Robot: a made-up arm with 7 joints. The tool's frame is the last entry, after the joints.
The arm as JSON. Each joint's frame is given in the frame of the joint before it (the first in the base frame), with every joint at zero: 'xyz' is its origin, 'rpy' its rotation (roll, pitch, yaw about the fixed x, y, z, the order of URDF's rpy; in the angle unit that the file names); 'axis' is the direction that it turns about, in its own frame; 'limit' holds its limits. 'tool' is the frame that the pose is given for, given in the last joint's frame.
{
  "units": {
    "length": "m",
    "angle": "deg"
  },
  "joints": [
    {
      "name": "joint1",
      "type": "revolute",
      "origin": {
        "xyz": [
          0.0,
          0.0,
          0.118
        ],
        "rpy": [
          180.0,
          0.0,
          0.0
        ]
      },
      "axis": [
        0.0,
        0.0,
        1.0
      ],
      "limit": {
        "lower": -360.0,
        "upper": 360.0
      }
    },
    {
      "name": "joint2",
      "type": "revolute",
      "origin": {
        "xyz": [
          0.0,
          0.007,
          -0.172
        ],
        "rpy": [
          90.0,
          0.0,
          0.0
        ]
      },
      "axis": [
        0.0,
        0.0,
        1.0
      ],
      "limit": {
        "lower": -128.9,
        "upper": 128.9
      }
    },
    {
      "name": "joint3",
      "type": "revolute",
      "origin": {
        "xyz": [
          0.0,
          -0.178,
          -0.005
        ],
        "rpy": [
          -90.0,
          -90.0,
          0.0
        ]
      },
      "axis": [
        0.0,
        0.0,
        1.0
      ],
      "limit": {
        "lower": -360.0,
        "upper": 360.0
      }
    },
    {
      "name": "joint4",
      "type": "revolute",
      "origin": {
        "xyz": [
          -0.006,
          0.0,
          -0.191
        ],
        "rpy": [
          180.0,
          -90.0,
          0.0
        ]
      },
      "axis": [
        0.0,
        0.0,
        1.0
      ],
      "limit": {
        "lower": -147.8,
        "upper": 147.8
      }
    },
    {
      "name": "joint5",
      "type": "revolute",
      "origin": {
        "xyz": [
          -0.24,
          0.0,
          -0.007
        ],
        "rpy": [
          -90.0,
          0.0,
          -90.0
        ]
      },
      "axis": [
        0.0,
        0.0,
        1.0
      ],
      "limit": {
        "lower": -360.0,
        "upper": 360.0
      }
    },
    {
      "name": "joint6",
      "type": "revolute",
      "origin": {
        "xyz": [
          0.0,
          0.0,
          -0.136
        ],
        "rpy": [
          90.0,
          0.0,
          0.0
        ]
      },
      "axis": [
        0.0,
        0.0,
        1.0
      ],
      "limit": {
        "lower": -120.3,
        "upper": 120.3
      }
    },
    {
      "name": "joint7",
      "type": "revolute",
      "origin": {
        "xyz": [
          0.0,
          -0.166,
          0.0
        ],
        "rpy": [
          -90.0,
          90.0,
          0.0
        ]
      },
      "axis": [
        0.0,
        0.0,
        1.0
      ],
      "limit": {
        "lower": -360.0,
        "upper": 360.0
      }
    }
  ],
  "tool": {
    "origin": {
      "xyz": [
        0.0,
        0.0,
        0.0
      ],
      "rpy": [
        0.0,
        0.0,
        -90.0
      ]
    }
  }
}
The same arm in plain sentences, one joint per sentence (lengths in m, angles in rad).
The arm has seven revolute joints in a row. What follows holds with every joint at zero, and every direction is one of the base frame's.
The first joint lies 0.118 m along +z from the base frame's origin and rotates about -z, from -6.2832 to 6.2832 rad.
The second joint lies 0.007 m along -y and 0.172 m along +z from the first joint and rotates about +y, from -2.2497 to 2.2497 rad.
The third joint lies 0.005 m along -y and 0.178 m along +z from the second joint and rotates about -z, from -6.2832 to 6.2832 rad.
The fourth joint lies 0.006 m along -y and 0.191 m along +z from the third joint and rotates about +y, from -2.5796 to 2.5796 rad.
The fifth joint lies 0.007 m along -y and 0.24 m along +z from the fourth joint and rotates about -z, from -6.2832 to 6.2832 rad.
The sixth joint lies 0.136 m along +z from the fifth joint and rotates about +y, from -2.0996 to 2.0996 rad.
The seventh joint lies 0.166 m along +z from the sixth joint and rotates about -z, from -6.2832 to 6.2832 rad.
The tool frame, which is the frame that the pose is given for, lies at the same point as the seventh joint; its axes are the base frame's turned by roll 3.1416, pitch 0 and yaw 0 rad (as in URDF: about the fixed x, then y, then z).

